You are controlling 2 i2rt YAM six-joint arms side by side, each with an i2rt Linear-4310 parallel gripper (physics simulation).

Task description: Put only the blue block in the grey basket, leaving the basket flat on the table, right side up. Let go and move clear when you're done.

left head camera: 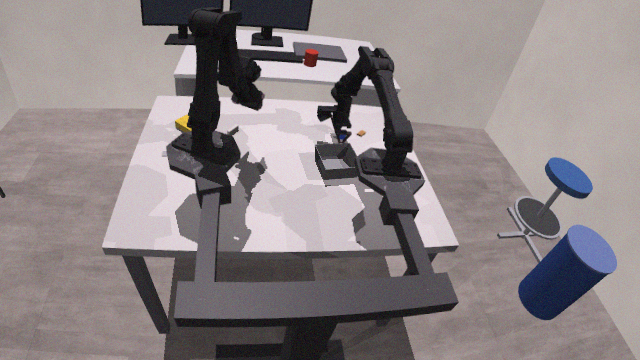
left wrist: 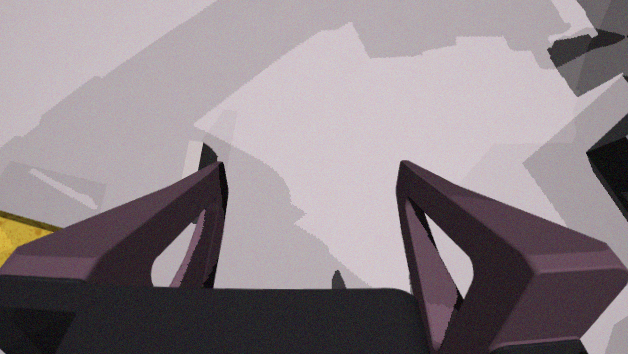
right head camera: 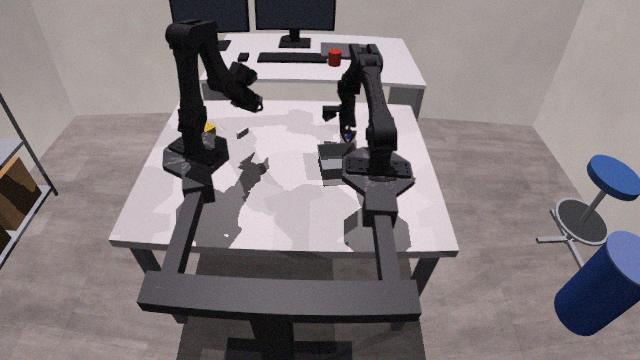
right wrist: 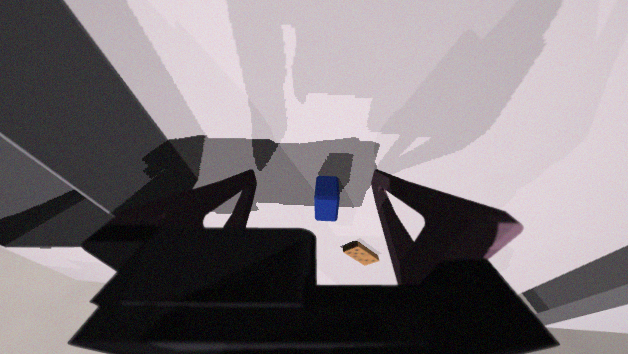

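Seen in the pictures: left gripper, fingertip midpoint: (left head camera: 253,104) (left wrist: 311,175) (right head camera: 255,107); right gripper, fingertip midpoint: (left head camera: 338,139) (right head camera: 346,138) (right wrist: 313,176); left arm's base, link origin: (left head camera: 202,149) (right head camera: 195,151); right arm's base, link origin: (left head camera: 390,169) (right head camera: 378,168).
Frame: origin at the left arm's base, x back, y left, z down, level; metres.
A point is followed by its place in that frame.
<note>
The blue block (left head camera: 342,138) @(x -0.574, y -0.320, z 0.199 m) (right head camera: 349,136) @(x -0.571, y -0.313, z 0.191 m) (right wrist: 326,198) @(x -0.575, y -0.302, z 0.181 m) stands on the table behind the grey basket, partly covered by the right fingers in the head views. The grey basket (left head camera: 340,173) @(x -0.320, y -0.384, z 0.176 m) (right head camera: 330,148) @(x -0.427, y -0.292, z 0.168 m) sits flat and right side up, in front of the right arm's base to the left. My right gripper (left head camera: 343,134) @(x -0.565, y -0.305, z 0.203 m) (right head camera: 348,133) @(x -0.565, y -0.305, z 0.203 m) (right wrist: 313,176) @(x -0.565, y -0.305, z 0.203 m) is open and low over the block. In the right wrist view the block shows in the gap between the fingers, apart from both. My left gripper (left head camera: 260,104) @(x -0.354, y 0.008, z 0.027 m) (right head camera: 259,106) @(x -0.354, y 0.008, z 0.027 m) (left wrist: 311,175) @(x -0.354, y 0.008, z 0.027 m) is partly open and empty, raised above the table's left half.
A small orange spotted block (left head camera: 361,133) @(x -0.662, y -0.385, z 0.199 m) (right wrist: 361,253) @(x -0.666, y -0.378, z 0.199 m) lies near the blue block. A yellow object (left head camera: 183,123) @(x -0.284, y 0.304, z 0.177 m) (right head camera: 209,128) @(x -0.302, y 0.241, z 0.176 m) (left wrist: 25,235) @(x -0.322, y 0.253, z 0.177 m) lies by the left arm's base, with a small pale block (right head camera: 242,133) @(x -0.365, y 0.104, z 0.197 m) nearby. A red cup (left head camera: 310,58) (right head camera: 334,57) stands on the rear desk.
</note>
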